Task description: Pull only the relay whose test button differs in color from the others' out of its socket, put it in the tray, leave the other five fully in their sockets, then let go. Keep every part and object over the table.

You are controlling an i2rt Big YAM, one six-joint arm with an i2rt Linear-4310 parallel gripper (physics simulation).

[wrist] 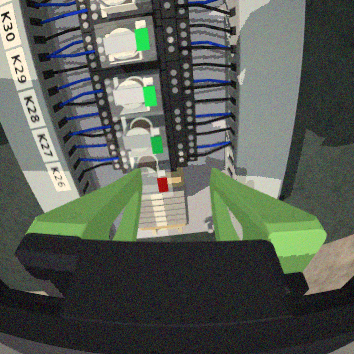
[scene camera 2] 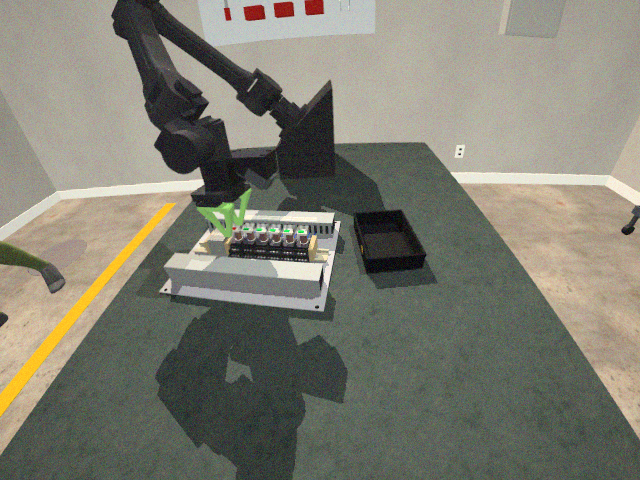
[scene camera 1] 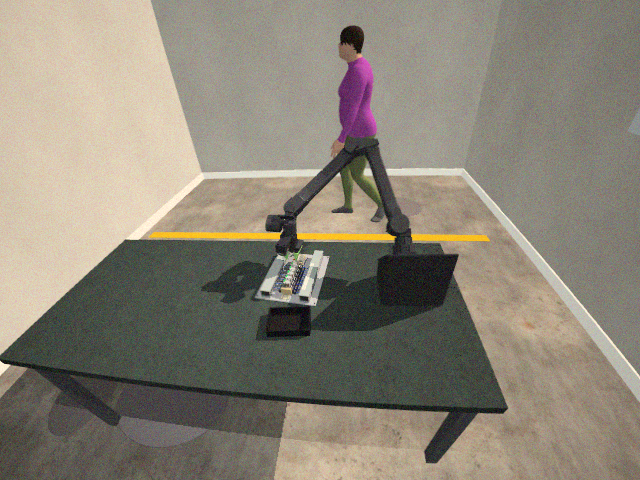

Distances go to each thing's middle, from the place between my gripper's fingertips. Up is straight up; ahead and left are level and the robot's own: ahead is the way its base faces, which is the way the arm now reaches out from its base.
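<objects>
The grey panel point(scene camera 2: 281, 300) is 7 cm below my hand, and I find it 3 cm to the left of my hand and 1 cm behind it.
</objects>
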